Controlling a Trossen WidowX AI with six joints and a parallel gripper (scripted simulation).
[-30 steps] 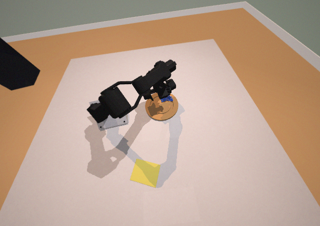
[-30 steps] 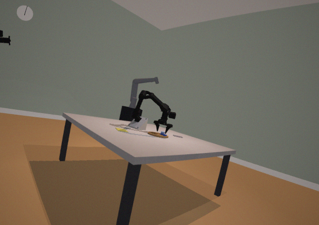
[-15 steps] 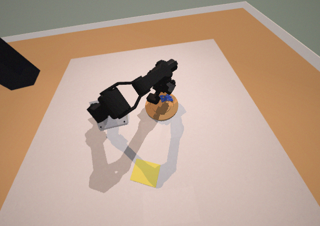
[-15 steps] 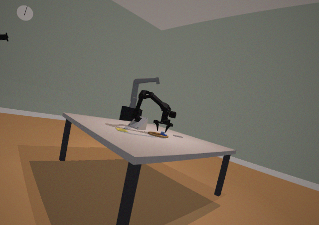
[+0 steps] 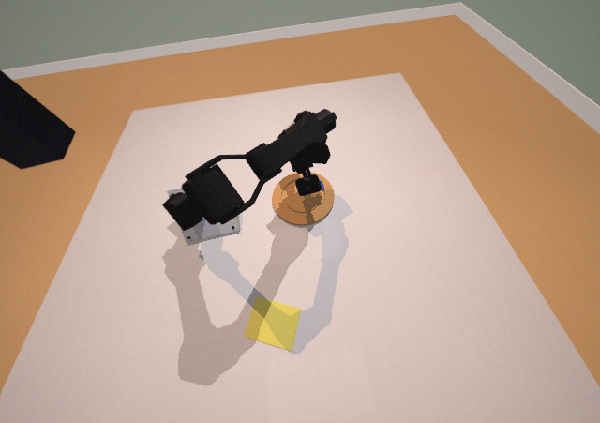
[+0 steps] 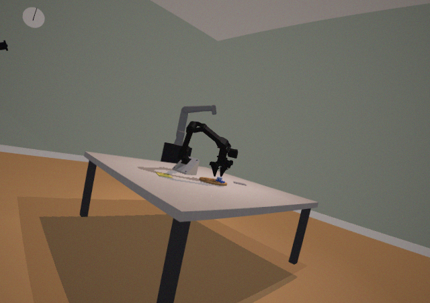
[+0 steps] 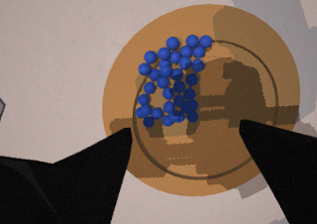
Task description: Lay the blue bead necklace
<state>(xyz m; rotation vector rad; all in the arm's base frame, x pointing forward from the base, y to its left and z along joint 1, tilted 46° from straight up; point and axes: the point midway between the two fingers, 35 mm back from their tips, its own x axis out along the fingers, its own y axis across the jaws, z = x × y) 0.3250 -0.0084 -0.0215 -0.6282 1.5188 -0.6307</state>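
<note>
The round bead board is 10 mm behind my gripper tip, 30 mm to the right of it and 30 mm below it. From my gripper tip the other things lie so: yellow square patch: 170 mm behind, 350 mm to the right, 40 mm below; flat grey tile: 30 mm ahead, 280 mm to the left, 40 mm below; light blue cube: 100 mm behind, 170 mm to the left, 30 mm below.
</note>
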